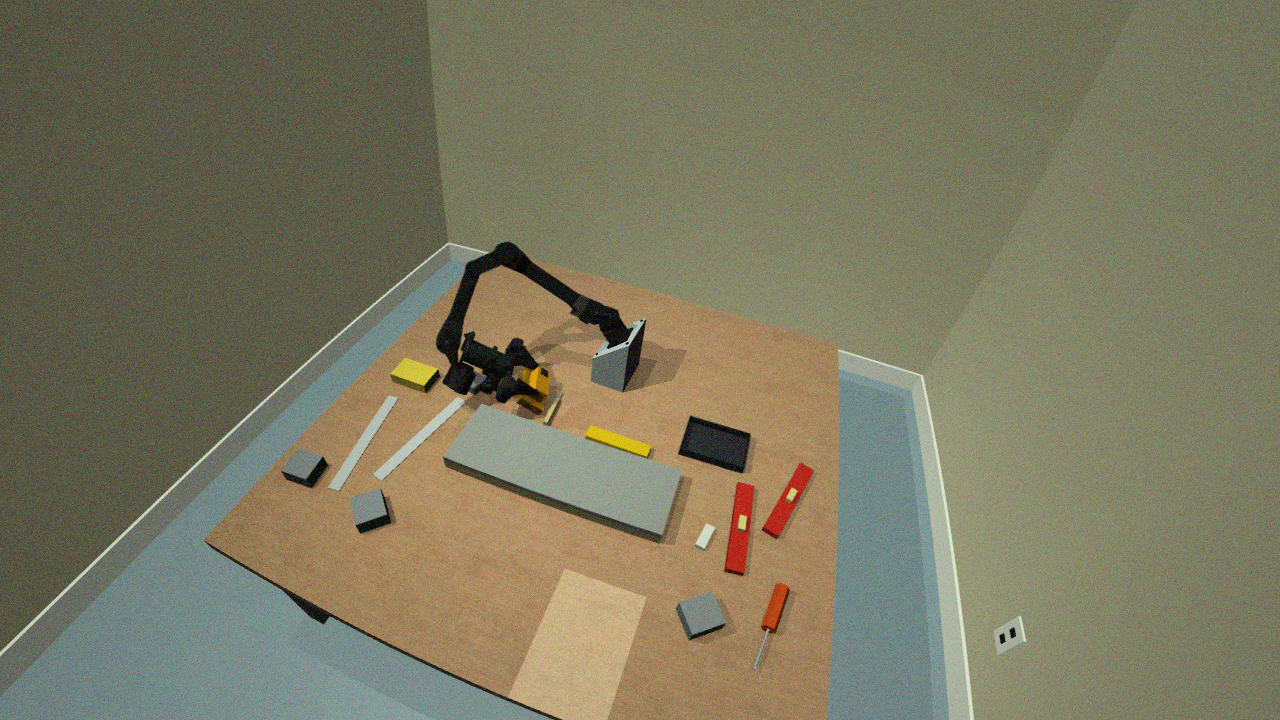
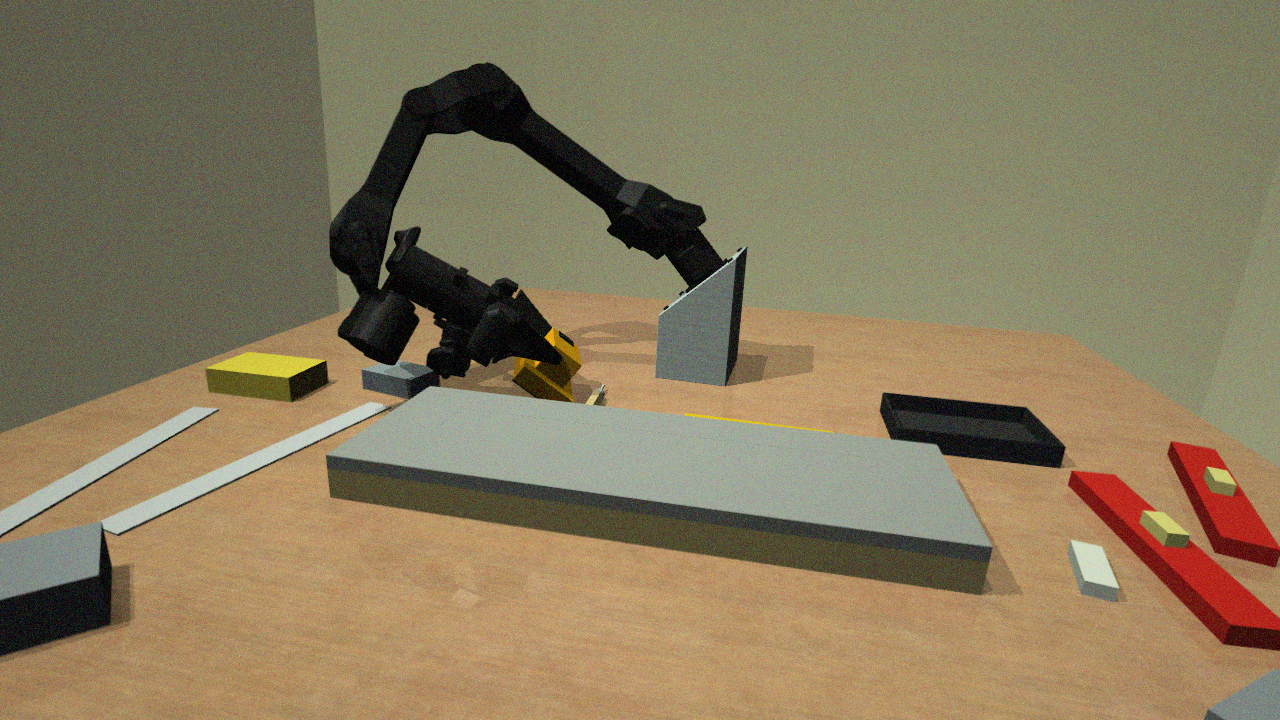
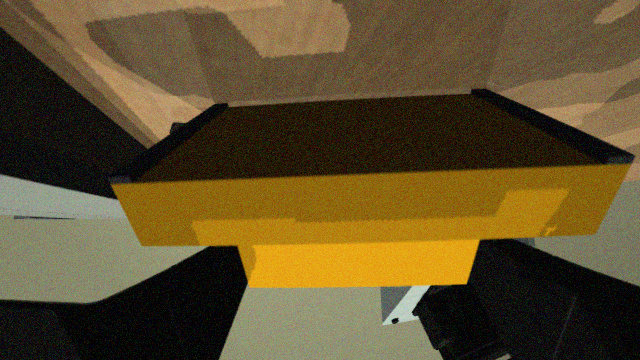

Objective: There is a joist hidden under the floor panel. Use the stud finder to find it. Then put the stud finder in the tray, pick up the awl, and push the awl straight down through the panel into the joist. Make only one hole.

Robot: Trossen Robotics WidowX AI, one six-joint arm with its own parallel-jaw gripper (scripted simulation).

Labels:
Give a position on a yellow strip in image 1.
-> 635, 447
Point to a yellow stud finder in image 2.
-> At 542, 380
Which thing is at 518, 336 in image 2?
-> My gripper.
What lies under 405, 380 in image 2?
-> A grey block.

